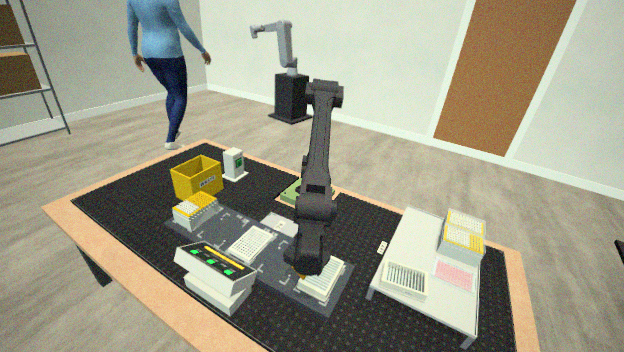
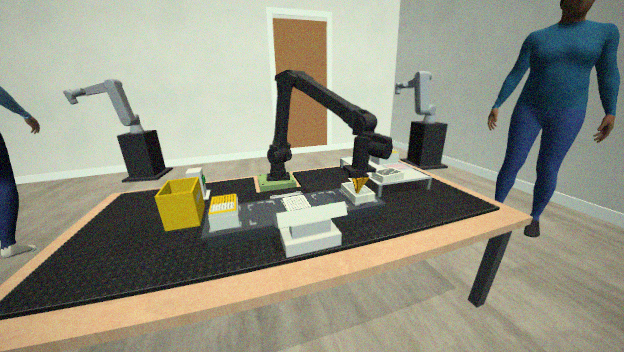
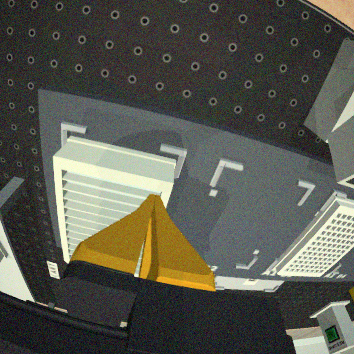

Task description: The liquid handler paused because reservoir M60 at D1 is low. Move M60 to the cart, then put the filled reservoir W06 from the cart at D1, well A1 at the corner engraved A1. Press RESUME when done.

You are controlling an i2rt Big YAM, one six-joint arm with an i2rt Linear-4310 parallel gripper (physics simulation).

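Frame: origin at the arm's base, x ahead, y left, z up, level; centimetres.
Seen in the pictures: gripper, between the fingertips: [image 1: 303, 277] [image 2: 356, 192] [image 3: 152, 201]; arm's base, origin of its link: [image 2: 278, 178].
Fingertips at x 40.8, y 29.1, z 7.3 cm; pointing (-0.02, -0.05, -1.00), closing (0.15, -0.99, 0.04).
Observation:
Offsets run from my fingertips to a thing's middle. "*": to the spot under its first point. Level surfaces: height alone.
A white ribbed reservoir @[dy +2.1, dx -5.7, dz -2.3 cm] [image 1: 325, 279] [image 2: 354, 196] [image 3: 115, 170] sits between corner brackets at the end slot of the grey deck @[dz -4.1 cm] [image 1: 272, 265] [image 3: 240, 220]. Its label and the A1 engraving cannot be read. Another white ribbed reservoir @[dy +21.4, dx -19.0, dz -1.4 cm] [image 1: 405, 279] [image 2: 388, 174] stands on the near left part of the cart [image 1: 412, 232]; its label is unreadable. My gripper [image 1: 301, 276] [image 2: 358, 192] [image 3: 152, 201] is shut and empty, pointing down, its yellow tips over or close to the deck reservoir; the exact height is unclear. The control panel @[* dy -18.6, dx +14.1, dz +3.5 cm] [image 1: 215, 262] has several green buttons; which is RESUME cannot be read.
Tip boxes @[dy +31.6, dx -43.5, dz +2.9 cm] [image 1: 462, 235] and a pink plate @[dy +33.2, dx -31.4, dz -2.2 cm] [image 1: 454, 274] are on the cart. A white plate @[dy -22.2, dx -0.9, dz -3.4 cm] [image 1: 250, 244] [image 3: 322, 242] and a yellow-topped tip box @[dy -46.6, dx +3.4, dz -0.9 cm] [image 1: 195, 210] [image 2: 223, 212] stand on the deck. A yellow waste bin @[dy -65.1, dx -8.4, dz -2.2 cm] [image 1: 197, 178] [image 2: 180, 204] and a white device @[dy -66.4, dx -28.0, dz -2.4 cm] [image 1: 234, 162] stand beyond.

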